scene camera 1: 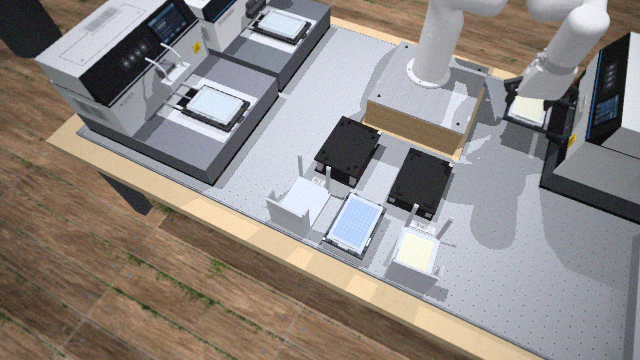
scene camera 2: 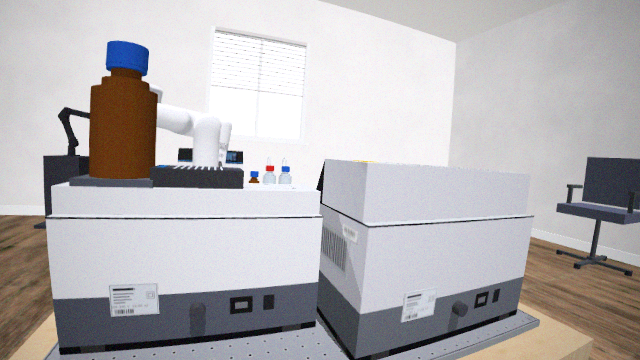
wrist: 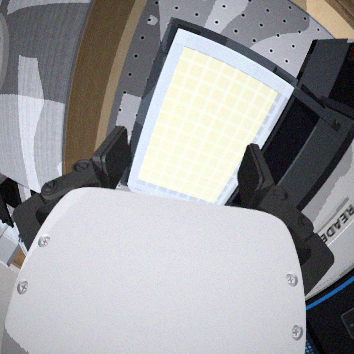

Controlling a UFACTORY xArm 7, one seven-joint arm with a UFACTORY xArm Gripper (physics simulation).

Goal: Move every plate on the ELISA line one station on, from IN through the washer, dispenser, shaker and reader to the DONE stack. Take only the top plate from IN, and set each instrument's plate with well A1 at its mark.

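Frame: origin at the arm's base, x ahead, y left, z up, level; millimetres.
Seen in the pictures: gripper, fingertip midpoint: [scene camera 1: 526, 104] [wrist: 184, 149]; arm's base at its link origin: [scene camera 1: 427, 72].
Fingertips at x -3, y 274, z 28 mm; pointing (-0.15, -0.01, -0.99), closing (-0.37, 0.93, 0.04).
Note:
Offsets run from my fingertips to a thing's middle. "spot": to the spot under its first point.
My gripper [wrist: 184, 149] is open, its fingers apart on either side of the near part of a yellow-welled plate @(dy +7, dx -14, dz -4 mm) [scene camera 1: 528, 110] [wrist: 210, 120] on the reader's black carrier [wrist: 172, 25]. Another yellow plate @(dy -62, dx +496, dz -100 mm) [scene camera 1: 416, 251] lies in the DONE holder @(dy -64, dx +483, dz -51 mm) [scene camera 1: 411, 278]. A blue plate @(dy -215, dx +514, dz -53 mm) [scene camera 1: 356, 223] sits on a dark nest between the DONE holder and the IN holder @(dy -362, dx +529, dz -51 mm) [scene camera 1: 289, 218]. The IN holder has a pale top surface; whether that is a plate I cannot tell. Pale plates @(dy -702, dx +440, dz -16 mm) [scene camera 1: 216, 106] @(dy -748, dx +69, dz -14 mm) [scene camera 1: 283, 25] sit on two instruments at the left. The A1 marks are too small to read.
Two black raised stands [scene camera 1: 348, 146] [scene camera 1: 421, 179] are between the holders and the arm's base block [scene camera 1: 410, 125]. The reader housing @(spot: dy +139, dx +38, dz +134 mm) [scene camera 1: 612, 100] rises close beside my gripper. A large brown bottle @(spot: dy -976, dx -1, dz +177 mm) [scene camera 2: 123, 130] stands on an instrument in scene camera 2.

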